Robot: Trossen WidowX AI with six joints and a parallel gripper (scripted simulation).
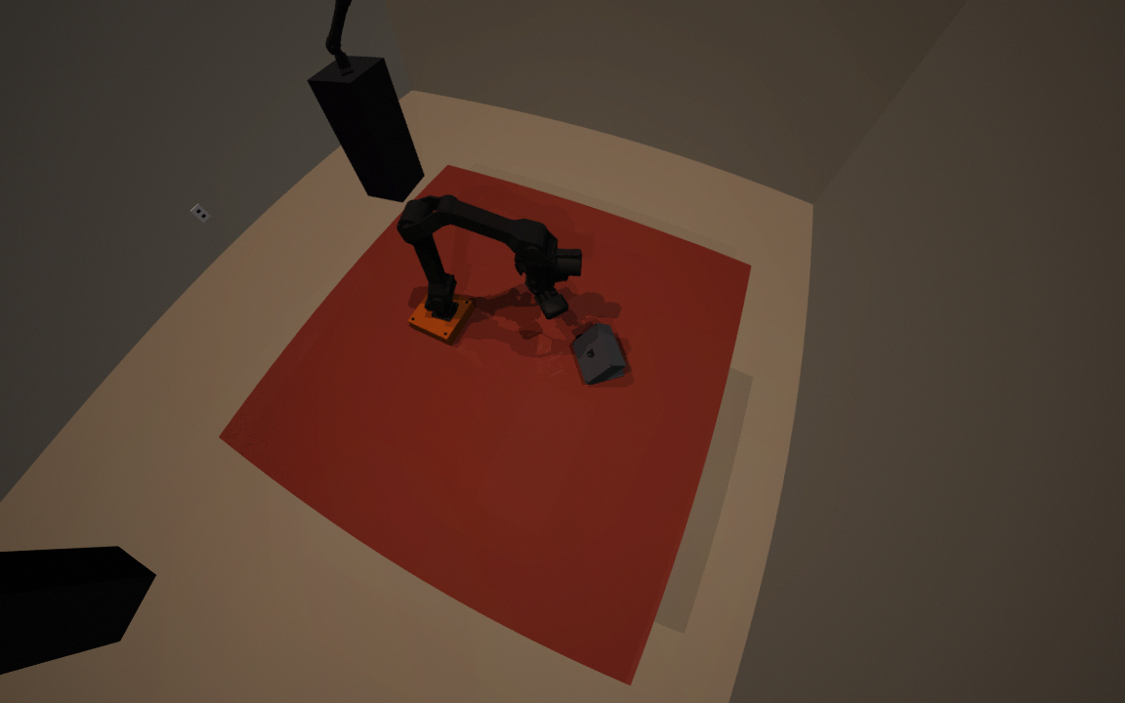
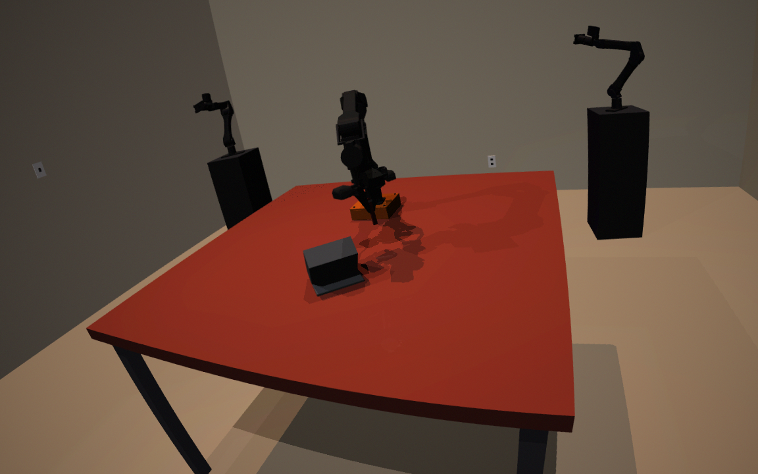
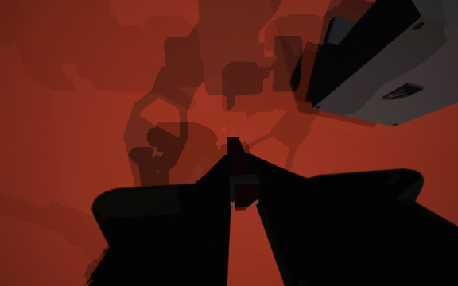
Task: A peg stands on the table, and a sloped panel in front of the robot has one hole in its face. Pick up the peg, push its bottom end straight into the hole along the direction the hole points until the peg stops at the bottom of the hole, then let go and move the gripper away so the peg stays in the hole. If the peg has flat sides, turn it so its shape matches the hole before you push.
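Right now my gripper tip is 18 cm short of the grey sloped panel, 8 cm to the left of it and 7 cm above it. From my gripper tip the other things lie so: square peg (2 cm above).
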